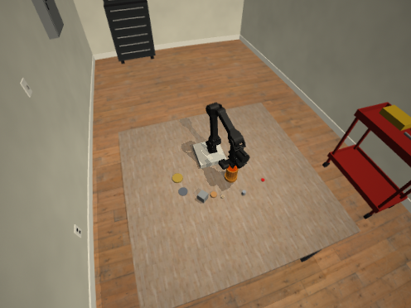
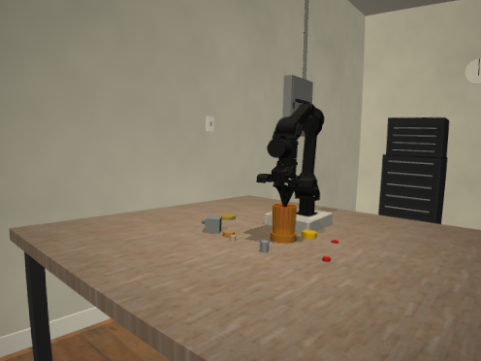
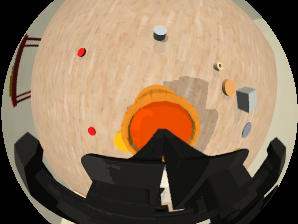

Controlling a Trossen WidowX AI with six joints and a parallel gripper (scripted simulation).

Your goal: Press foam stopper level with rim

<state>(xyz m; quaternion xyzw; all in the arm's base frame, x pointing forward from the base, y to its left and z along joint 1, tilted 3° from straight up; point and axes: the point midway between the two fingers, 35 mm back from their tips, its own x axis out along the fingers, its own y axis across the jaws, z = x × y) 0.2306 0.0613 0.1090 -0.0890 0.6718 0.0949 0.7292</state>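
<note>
Right now my hand is 4 cm above the orange foam stopper. The rest, counted from my hand: small tan disc 10 cm ahead, 15 cm to the right, 14 cm below; then yellow disc 9 cm behind, 4 cm to the left, 13 cm below; then small grey cylinder 14 cm ahead, 4 cm to the left, 13 cm below.
</note>
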